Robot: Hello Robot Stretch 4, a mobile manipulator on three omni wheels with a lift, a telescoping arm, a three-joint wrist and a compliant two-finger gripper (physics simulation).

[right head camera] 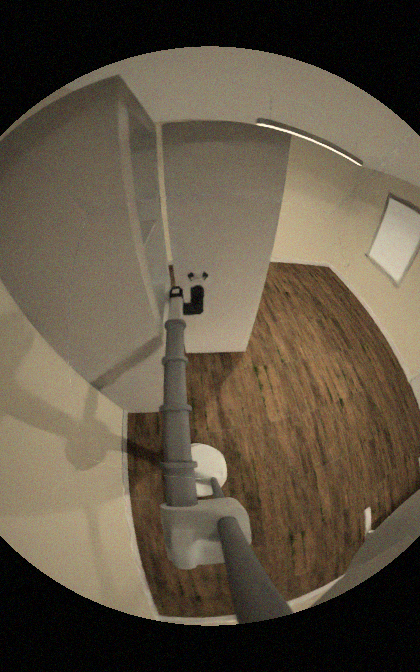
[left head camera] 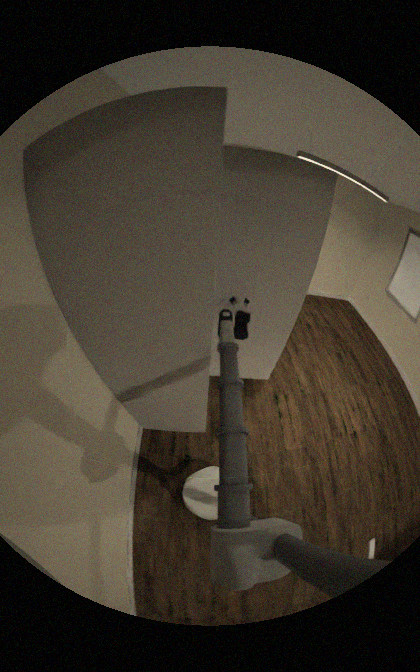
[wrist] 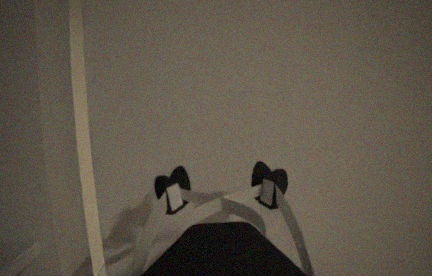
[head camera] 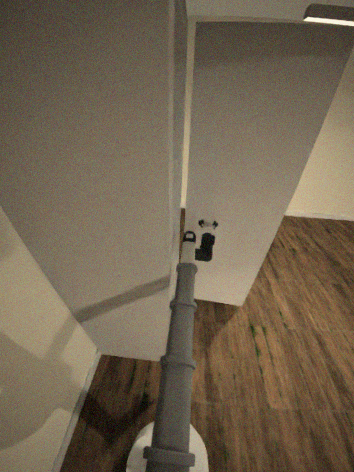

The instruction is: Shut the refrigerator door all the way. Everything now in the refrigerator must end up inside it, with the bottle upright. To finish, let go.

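Places are measured from the robot's base along level axes (x left, y back, z up), in millimetres.
Pixels of known places: gripper, fingertip midpoint: [wrist: 220, 179] [head camera: 208, 221].
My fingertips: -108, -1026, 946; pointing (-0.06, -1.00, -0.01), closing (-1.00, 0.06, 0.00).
Note:
Behind a point stands the place of what it marks, as x, y, z.
The refrigerator [head camera: 90, 150] {248, -512, 1440} [left head camera: 130, 240] [right head camera: 65, 225] is a tall pale cabinet at the left. Its door [head camera: 240, 140] {-209, -1065, 1400} [left head camera: 270, 235] [right head camera: 220, 210] [wrist: 325, 100] {-235, -1064, 1019} stands open as a broad pale panel to the right of the cabinet. Inner shelves show dimly through the opening in the right head view. My gripper [head camera: 208, 224] {-108, -1026, 946} [left head camera: 239, 301] [right head camera: 198, 276] [wrist: 220, 179] {-108, -1026, 946} is open, its two fingers apart in front of the door's face, with nothing between them. Whether the fingertips touch the door is hard to tell. The bottle and the other contents do not show.
The telescoping arm [head camera: 175, 345] {9, -265, 1058} [left head camera: 233, 430] [right head camera: 176, 400] reaches forward past the cabinet's front edge. A wall [head camera: 30, 300] {619, -402, 897} [left head camera: 60, 475] runs close on the left. The wooden floor [head camera: 290, 340] {-943, -781, -27} [right head camera: 310, 400] stretches to the right. A ceiling lamp [head camera: 330, 14] {-758, -1757, 2070} [right head camera: 310, 141] hangs at the upper right.

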